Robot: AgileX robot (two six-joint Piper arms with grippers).
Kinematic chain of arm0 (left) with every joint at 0, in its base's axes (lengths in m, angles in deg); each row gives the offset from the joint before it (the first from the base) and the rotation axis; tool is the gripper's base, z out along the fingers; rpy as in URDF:
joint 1: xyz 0 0 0.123 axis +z
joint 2: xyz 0 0 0 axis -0.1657 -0.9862 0
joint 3: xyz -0.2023 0.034 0.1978 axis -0.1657 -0.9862 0
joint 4: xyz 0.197 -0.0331 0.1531 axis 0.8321 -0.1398 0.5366
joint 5: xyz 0 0 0 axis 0.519 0.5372 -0.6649
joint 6: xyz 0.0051 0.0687 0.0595 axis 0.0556 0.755 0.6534
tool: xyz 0 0 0 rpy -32.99 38.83 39.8
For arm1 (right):
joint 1: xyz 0 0 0.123 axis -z
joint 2: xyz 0 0 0 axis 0.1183 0.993 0
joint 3: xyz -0.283 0.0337 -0.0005 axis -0.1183 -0.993 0
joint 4: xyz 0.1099 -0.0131 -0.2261 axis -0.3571 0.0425 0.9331
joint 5: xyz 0 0 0 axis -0.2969 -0.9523 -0.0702
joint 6: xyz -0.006 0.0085 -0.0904 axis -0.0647 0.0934 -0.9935
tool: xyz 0 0 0 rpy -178.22 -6.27 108.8
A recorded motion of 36 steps. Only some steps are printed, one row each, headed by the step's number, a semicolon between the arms.
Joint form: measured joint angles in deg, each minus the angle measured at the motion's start. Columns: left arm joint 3, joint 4, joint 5, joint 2, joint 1, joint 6; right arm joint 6, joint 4, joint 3, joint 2, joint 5, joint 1.
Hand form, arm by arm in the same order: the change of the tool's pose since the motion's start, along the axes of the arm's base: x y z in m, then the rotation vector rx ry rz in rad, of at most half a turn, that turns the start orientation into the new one. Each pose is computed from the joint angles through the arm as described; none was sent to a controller.
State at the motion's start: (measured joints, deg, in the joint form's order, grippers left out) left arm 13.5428 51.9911 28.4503 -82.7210 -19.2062 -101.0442; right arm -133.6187 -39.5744 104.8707 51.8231 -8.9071 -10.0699
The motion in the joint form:
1: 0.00 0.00 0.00 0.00 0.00 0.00; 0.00 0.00 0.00 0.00 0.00 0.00
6: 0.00 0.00 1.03 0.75 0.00 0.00; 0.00 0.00 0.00 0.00 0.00 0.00
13: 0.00 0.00 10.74 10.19 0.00 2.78; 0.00 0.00 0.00 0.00 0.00 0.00
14: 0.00 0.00 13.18 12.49 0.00 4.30; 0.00 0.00 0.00 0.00 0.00 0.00
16: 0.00 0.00 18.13 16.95 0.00 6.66; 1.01 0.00 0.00 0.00 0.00 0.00
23: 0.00 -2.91 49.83 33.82 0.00 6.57; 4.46 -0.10 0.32 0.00 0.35 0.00
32: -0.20 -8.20 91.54 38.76 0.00 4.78; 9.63 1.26 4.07 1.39 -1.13 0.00
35: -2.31 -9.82 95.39 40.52 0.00 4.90; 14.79 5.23 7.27 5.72 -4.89 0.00
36: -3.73 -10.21 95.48 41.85 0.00 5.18; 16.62 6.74 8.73 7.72 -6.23 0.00
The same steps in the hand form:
1: 0.0000 0.0000 0.0000 0.0000 0.0000 0.0000; 0.0000 0.0000 0.0000 0.0000 0.0000 0.0000
6: -0.0011 0.0006 0.0046 0.0023 0.0043 0.0000; 0.0000 0.0000 0.0000 0.0000 0.0000 0.0000
13: -0.0201 0.0110 0.0656 0.0468 -0.0147 0.0064; 0.0000 0.0000 0.0000 0.0000 0.0000 0.0000
14: -0.0261 0.0143 0.0798 0.0710 -0.0252 0.0098; 0.0000 0.0000 0.0000 0.0000 0.0000 0.0000
16: -0.0390 0.0214 0.1060 0.1110 -0.0374 0.0148; 0.0000 0.0000 0.0000 0.0117 0.0085 -0.0101
23: -0.1043 0.0567 0.1723 0.1905 0.2138 -0.0048; 0.0010 -0.0002 0.0020 0.0530 0.0279 -0.0492
32: -0.1543 0.0738 0.1423 0.3995 0.8296 -0.0978; 0.0083 0.0009 0.0173 0.0972 0.0461 -0.0745
35: -0.1673 0.0780 0.1361 0.4139 0.9030 -0.1208; 0.0192 0.0024 0.0185 0.0916 0.1512 -0.0691
36: -0.1735 0.0809 0.1351 0.4138 0.9058 -0.1263; 0.0248 0.0027 0.0190 0.0862 0.1915 -0.0690

